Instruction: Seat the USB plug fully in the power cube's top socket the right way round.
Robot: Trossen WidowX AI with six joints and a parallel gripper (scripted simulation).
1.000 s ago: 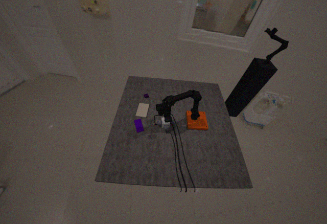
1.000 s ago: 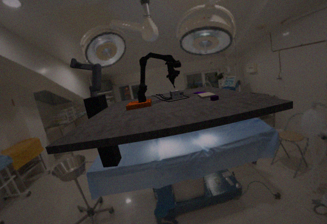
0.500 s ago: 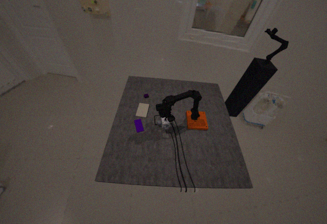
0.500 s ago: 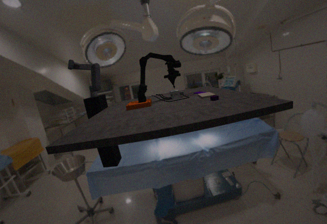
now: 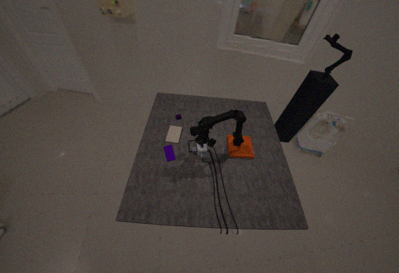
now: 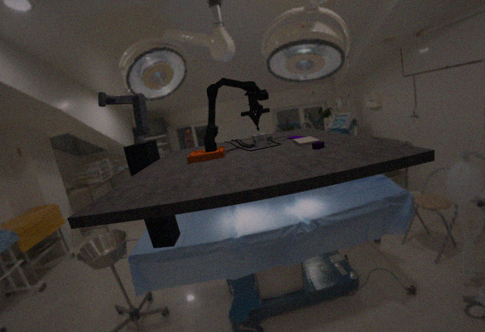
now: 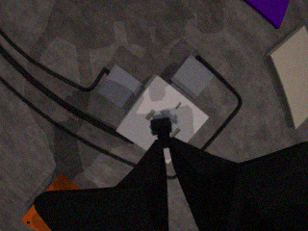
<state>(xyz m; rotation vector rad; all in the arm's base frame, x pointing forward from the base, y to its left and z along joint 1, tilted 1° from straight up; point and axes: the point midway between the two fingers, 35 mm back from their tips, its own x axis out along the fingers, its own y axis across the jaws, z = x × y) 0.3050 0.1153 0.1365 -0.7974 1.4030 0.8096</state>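
My gripper tip is 2 cm above the black USB plug. From my gripper tip the other things lie so: cream card (26 cm ahead, 15 cm to the right, 13 cm below); small purple cube (36 cm to the right, 26 cm ahead, 12 cm below); purple flat card (26 cm ahead, 13 cm below, 5 cm to the left).
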